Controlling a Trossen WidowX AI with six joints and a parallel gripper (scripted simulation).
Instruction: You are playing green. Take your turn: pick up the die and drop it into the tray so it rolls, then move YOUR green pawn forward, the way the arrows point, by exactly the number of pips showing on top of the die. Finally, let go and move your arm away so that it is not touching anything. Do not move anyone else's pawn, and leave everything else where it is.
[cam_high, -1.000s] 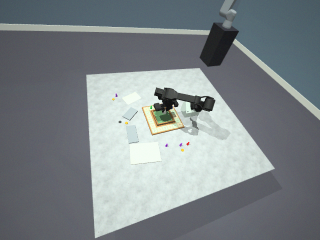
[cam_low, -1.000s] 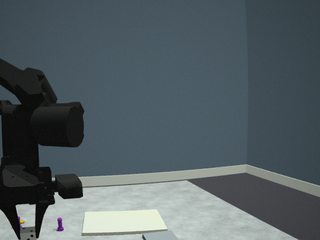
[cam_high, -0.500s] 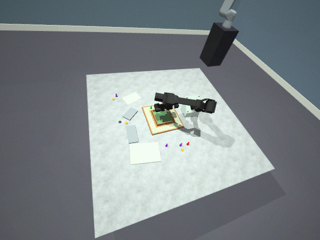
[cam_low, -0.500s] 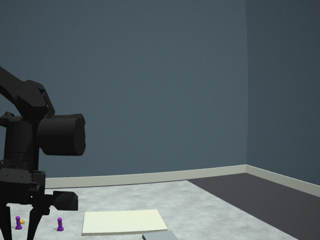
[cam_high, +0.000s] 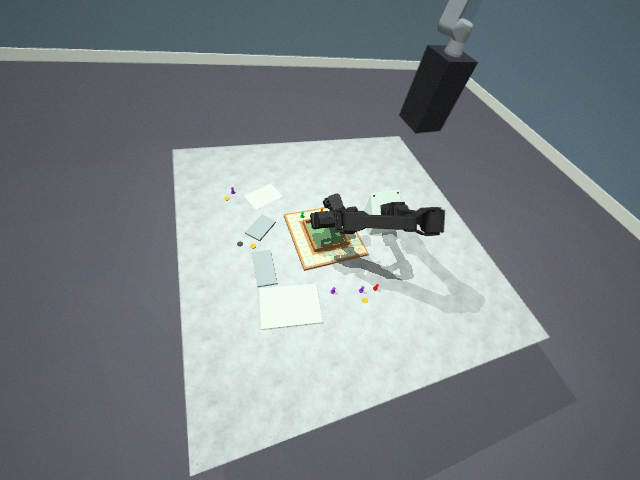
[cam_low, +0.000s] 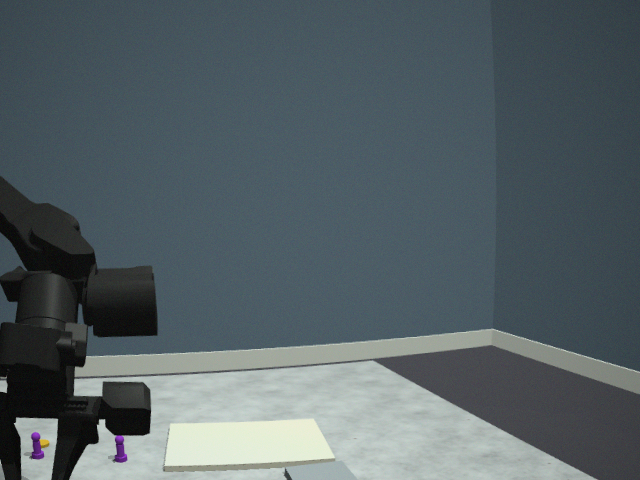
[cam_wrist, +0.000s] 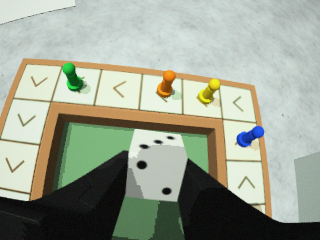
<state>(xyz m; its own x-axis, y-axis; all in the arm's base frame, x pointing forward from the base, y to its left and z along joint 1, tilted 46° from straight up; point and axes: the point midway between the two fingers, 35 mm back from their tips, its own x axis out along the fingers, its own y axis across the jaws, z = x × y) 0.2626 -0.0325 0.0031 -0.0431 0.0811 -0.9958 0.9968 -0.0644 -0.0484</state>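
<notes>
Right now my gripper tip is right at the die. Round my gripper tip: green tray: 8 cm below, 3 cm to the left, 1 cm ahead; cream sheet: 29 cm to the left, 25 cm ahead, 8 cm below.
</notes>
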